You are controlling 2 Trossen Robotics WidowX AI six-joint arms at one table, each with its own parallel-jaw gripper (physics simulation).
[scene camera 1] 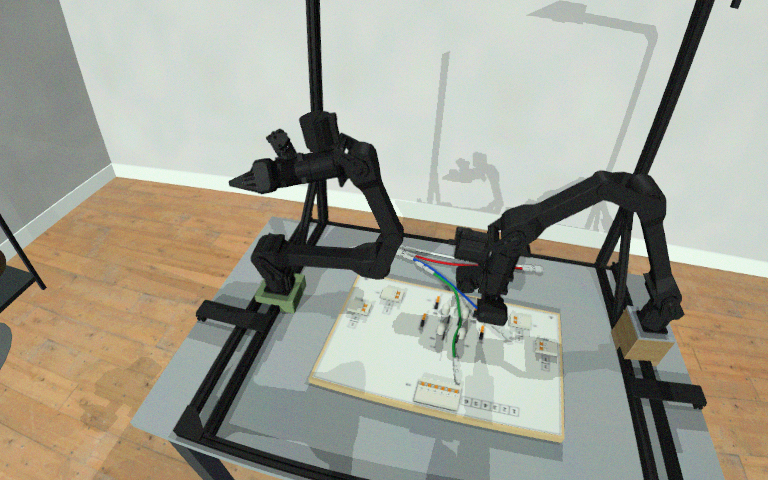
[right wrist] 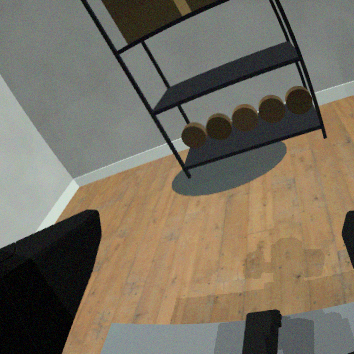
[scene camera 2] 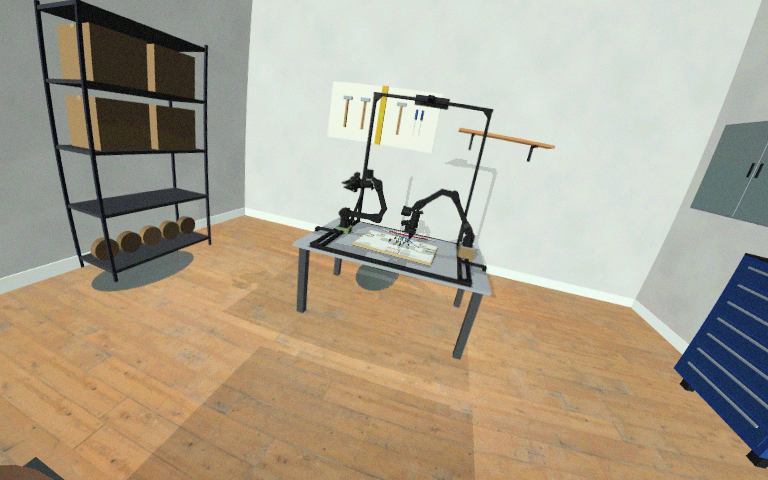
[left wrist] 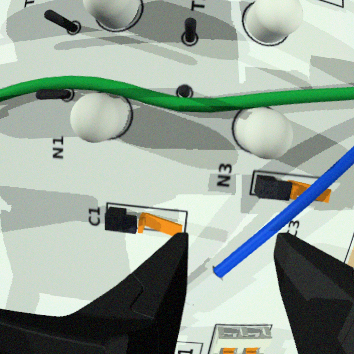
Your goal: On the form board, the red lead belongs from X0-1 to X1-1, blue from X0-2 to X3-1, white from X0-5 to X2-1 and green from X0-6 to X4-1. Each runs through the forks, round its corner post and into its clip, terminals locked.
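Frame: origin at the left arm's base, x ahead, y left, z up, level; millimetres.
Seen in the pictures: left gripper, fingertip midpoint: (scene camera 2: 409, 238) (left wrist: 232, 244); right gripper, fingertip midpoint: (scene camera 1: 237, 182) (right wrist: 228, 224) (scene camera 2: 342, 185); left arm's base, origin of the base link: (scene camera 1: 651, 322) (scene camera 2: 467, 245); right arm's base, origin of the base link: (scene camera 1: 280, 285) (scene camera 2: 344, 226).
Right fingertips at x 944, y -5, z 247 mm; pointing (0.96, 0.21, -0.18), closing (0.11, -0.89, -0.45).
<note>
Pixels of each thing's top centre, then the offset from my right fingertips to it. "pt": a spot on its surface instead.
- green lead, surface spot: (left wrist: 190, 104) pt dy -2, dx -491, dz -324 mm
- six-way connector X0, surface spot: (scene camera 1: 436, 394) pt dy +200, dx -446, dz -320 mm
- clip C3, surface spot: (left wrist: 272, 187) pt dy -36, dx -525, dz -320 mm
- Clip C1, surface spot: (left wrist: 120, 220) pt dy +29, dx -539, dz -320 mm
- red lead, surface spot: (scene camera 1: 447, 262) pt dy -232, dx -453, dz -340 mm
- board with the white lead, surface spot: (scene camera 1: 433, 253) pt dy -267, dx -412, dz -343 mm
- form board, middle of its top: (left wrist: 42, 61) (scene camera 1: 448, 345) (scene camera 2: 397, 244) dy +65, dx -465, dz -329 mm
The green lead (scene camera 1: 457, 305) (left wrist: 190, 104) runs between pegs and white posts; its pale near end lies by the six-way connector X0 (scene camera 1: 436, 394), and whether it is seated cannot be told. The blue lead (scene camera 1: 447, 278) (left wrist: 250, 245) crosses over clip C3 (left wrist: 272, 187); its blue part ends between the left fingers as seen in the left wrist view, touching neither. Clip C1 (left wrist: 120, 220) is empty. The red lead (scene camera 1: 447, 261) lies behind the board with the white lead (scene camera 1: 433, 253). My left gripper (scene camera 1: 491, 320) (left wrist: 232, 244) is partly open, empty, above the board. My right gripper (scene camera 1: 232, 182) (right wrist: 228, 224) is open, empty, raised away from the board.
The form board (scene camera 1: 368, 350) bears two-way connectors at left (scene camera 1: 391, 294) and right (scene camera 1: 519, 320), and white posts (left wrist: 100, 117) (left wrist: 262, 132). Black frame rails (scene camera 1: 240, 345) edge the grey table. A shelf rack (scene camera 2: 95, 181) stands far left in scene camera 2.
</note>
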